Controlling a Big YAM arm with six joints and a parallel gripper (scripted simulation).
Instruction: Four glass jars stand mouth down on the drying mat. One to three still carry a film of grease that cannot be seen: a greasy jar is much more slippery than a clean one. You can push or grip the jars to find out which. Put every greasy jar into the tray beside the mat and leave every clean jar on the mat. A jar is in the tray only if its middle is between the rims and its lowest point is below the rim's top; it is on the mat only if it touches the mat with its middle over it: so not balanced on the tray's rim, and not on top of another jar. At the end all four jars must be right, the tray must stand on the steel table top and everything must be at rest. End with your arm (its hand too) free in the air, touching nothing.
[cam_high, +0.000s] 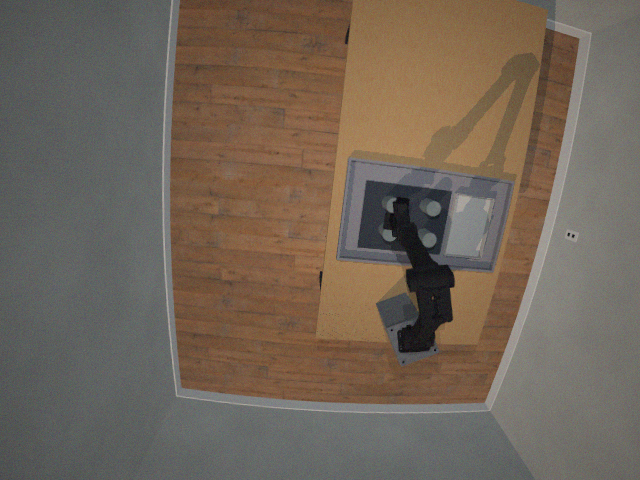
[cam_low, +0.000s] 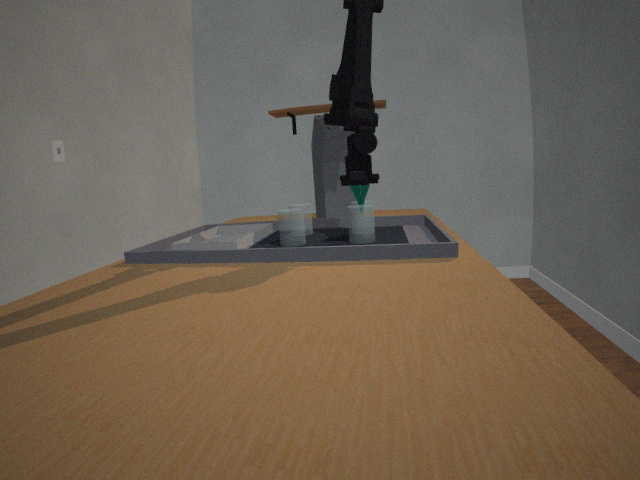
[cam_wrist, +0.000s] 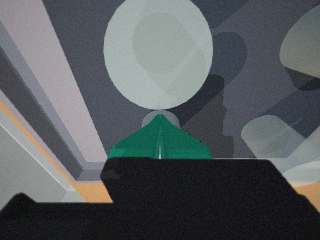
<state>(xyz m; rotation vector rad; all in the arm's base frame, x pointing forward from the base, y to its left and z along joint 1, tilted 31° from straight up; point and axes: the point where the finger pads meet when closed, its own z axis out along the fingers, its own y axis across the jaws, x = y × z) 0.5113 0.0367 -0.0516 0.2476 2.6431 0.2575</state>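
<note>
Now: hand 20 mm past the rimmed steel table top, 190 mm to the left of it and 80 mm above it. Round my hand: pale tray (70 mm behind, 400 mm to the right, 70 mm below); then dark drying mat (20 mm behind, 80 mm to the right, 80 mm below).
</note>
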